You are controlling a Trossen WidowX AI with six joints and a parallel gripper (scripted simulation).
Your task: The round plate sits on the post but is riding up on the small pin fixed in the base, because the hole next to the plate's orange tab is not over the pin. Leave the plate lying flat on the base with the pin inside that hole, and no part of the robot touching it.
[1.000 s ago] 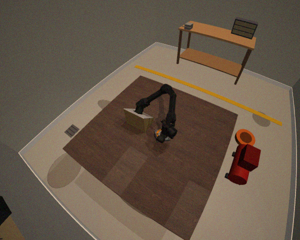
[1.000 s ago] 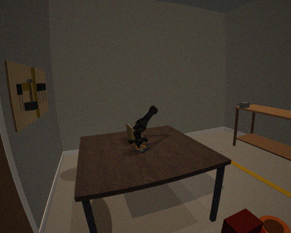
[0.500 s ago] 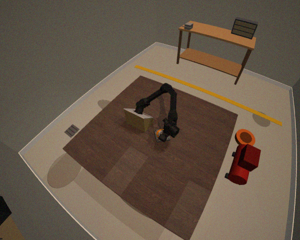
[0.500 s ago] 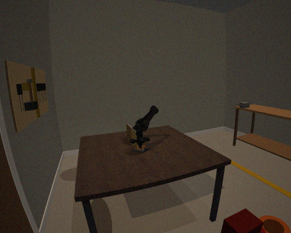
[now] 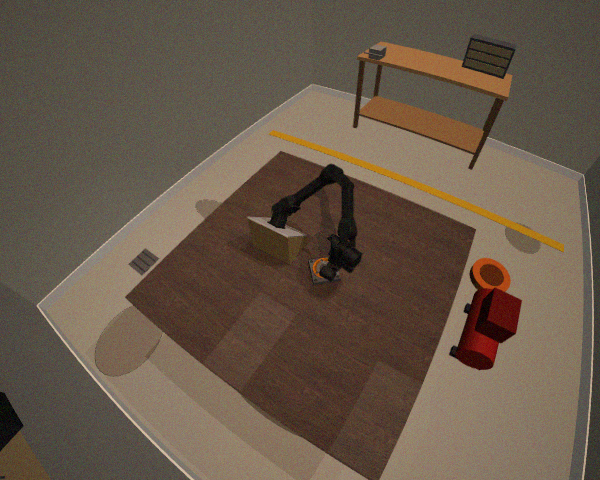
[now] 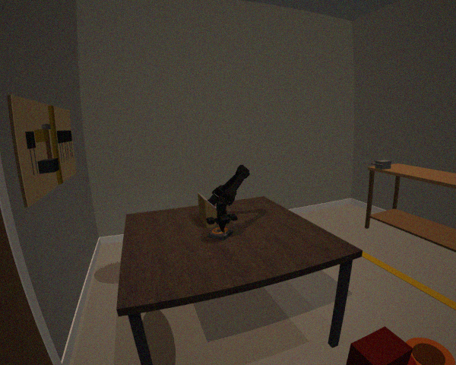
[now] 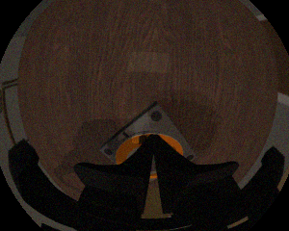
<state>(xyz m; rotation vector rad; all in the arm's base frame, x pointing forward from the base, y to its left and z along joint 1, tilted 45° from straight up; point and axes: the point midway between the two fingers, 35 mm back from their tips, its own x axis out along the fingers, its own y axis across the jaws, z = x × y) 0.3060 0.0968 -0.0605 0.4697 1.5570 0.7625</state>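
The round plate is 30 mm behind my gripper tip and 10 mm below it.
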